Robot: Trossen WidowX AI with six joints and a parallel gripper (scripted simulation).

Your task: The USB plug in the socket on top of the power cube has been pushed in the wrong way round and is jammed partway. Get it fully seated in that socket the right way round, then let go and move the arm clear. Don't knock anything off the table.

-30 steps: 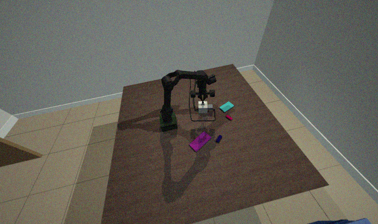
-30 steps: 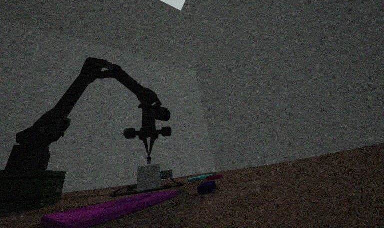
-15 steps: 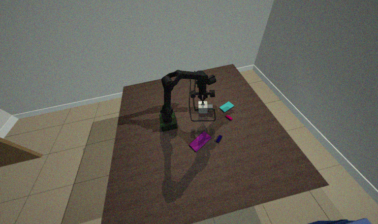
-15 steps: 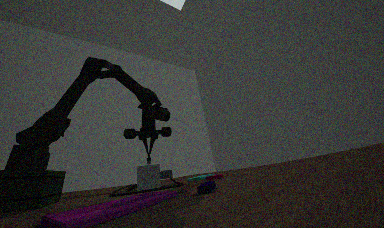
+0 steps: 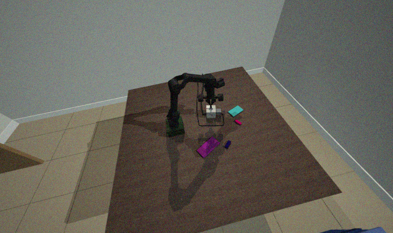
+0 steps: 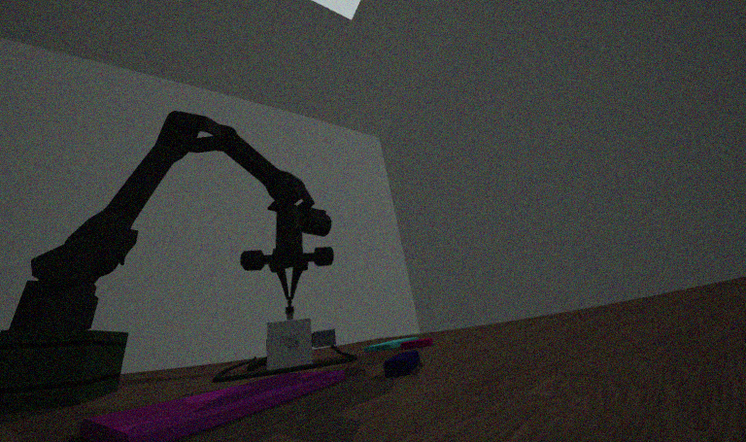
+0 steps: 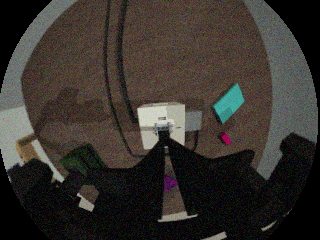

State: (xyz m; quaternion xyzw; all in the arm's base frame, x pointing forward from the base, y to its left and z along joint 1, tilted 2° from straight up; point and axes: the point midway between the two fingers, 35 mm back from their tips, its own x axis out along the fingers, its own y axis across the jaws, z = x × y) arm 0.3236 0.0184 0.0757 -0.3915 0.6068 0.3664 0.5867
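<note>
Now: the small dark USB plug 2 cm below my gripper tip. The rest, counted from my gripper tip: small pink block (17 cm to the right, 16 cm ahead, 11 cm below); then cyan card (20 cm ahead, 11 cm below, 6 cm to the right); then magenta slab (26 cm to the right, 15 cm behind, 11 cm below).
</note>
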